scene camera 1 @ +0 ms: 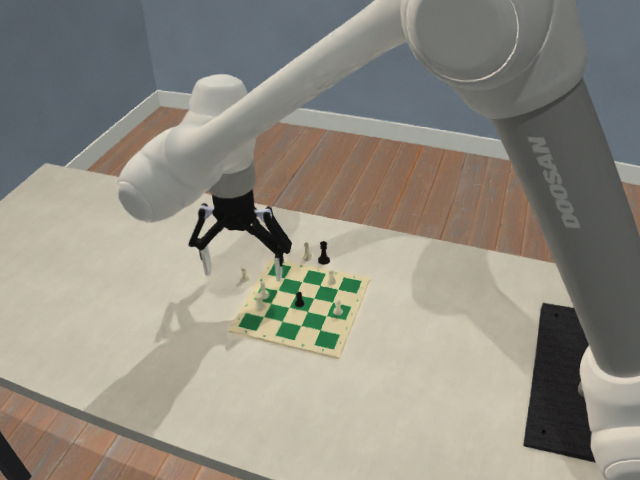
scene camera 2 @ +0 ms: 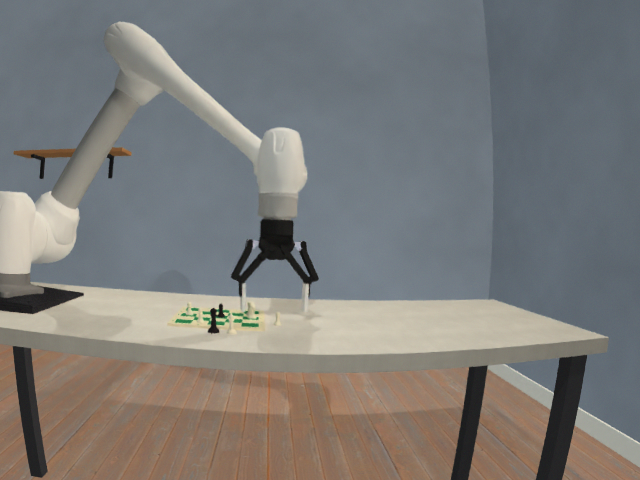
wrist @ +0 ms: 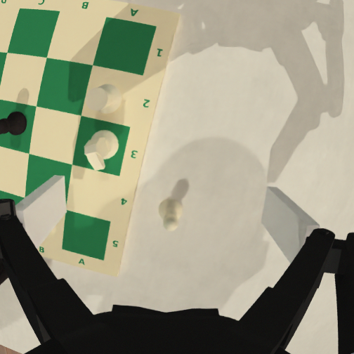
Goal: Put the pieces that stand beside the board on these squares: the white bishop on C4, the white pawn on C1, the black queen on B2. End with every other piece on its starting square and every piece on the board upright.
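Where they show: gripper, fingertip midpoint: (scene camera 1: 243, 274) (scene camera 2: 274, 310); arm's base at its link origin: (scene camera 2: 3, 290).
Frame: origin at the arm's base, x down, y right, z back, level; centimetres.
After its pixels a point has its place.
Observation:
My gripper (scene camera 1: 242, 276) @[x -0.4, y -9.3, z -76.2 cm] (scene camera 2: 274, 310) @[x -0.4, y -9.3, z -76.2 cm] (wrist: 164, 200) is open and empty, pointing down. Its fingers are low, on either side of the small white pawn (scene camera 1: 244, 274) @[x 1.1, y -8.0, z -77.0 cm] (scene camera 2: 277, 319) @[x 1.3, y -7.4, z -77.3 cm] (wrist: 171, 212), which stands beside the board's A side. One finger is over the board (scene camera 1: 269, 325) @[x 2.0, y -17.1, z -65.5 cm] (scene camera 2: 180, 321) @[x 2.0, y 0.4, z -56.1 cm] (wrist: 131, 175), near B4. The white bishop (scene camera 1: 306, 251) @[x 0.7, y 3.6, z -68.8 cm] (scene camera 2: 231, 325) @[x 0.9, y 4.3, z -69.1 cm] and taller black queen (scene camera 1: 323, 253) @[x 0.2, y 4.1, z -65.0 cm] (scene camera 2: 213, 322) @[x 0.4, y 5.1, z -65.3 cm] stand upright beside row 5. In the scene camera 1 view, squares C4 (scene camera 1: 307, 290) @[x 2.0, y -5.5, z -63.7 cm], C1 (scene camera 1: 288, 331) @[x 2.0, y -16.8, z -61.5 cm] and B2 (scene camera 1: 276, 312) @[x 2.0, y -13.6, z -66.1 cm] are bare.
White pieces stand on A3 (scene camera 1: 264, 291) @[x 0.3, y -11.1, z -70.1 cm] (wrist: 104, 146), A2 (scene camera 1: 259, 303) @[x 0.4, y -14.3, z -69.3 cm] (wrist: 105, 98), E3 (scene camera 1: 338, 309) @[x 0.9, y -8.4, z -55.2 cm] and D5 (scene camera 1: 331, 277) @[x 0.5, y -1.4, z -60.3 cm]. A black piece (scene camera 1: 299, 299) @[x 0.5, y -9.7, z -63.0 cm] (scene camera 2: 220, 310) @[x 0.5, y -9.2, z -63.2 cm] (wrist: 16, 123) stands on C3. The A3 and A2 pieces are close to the board-side finger.

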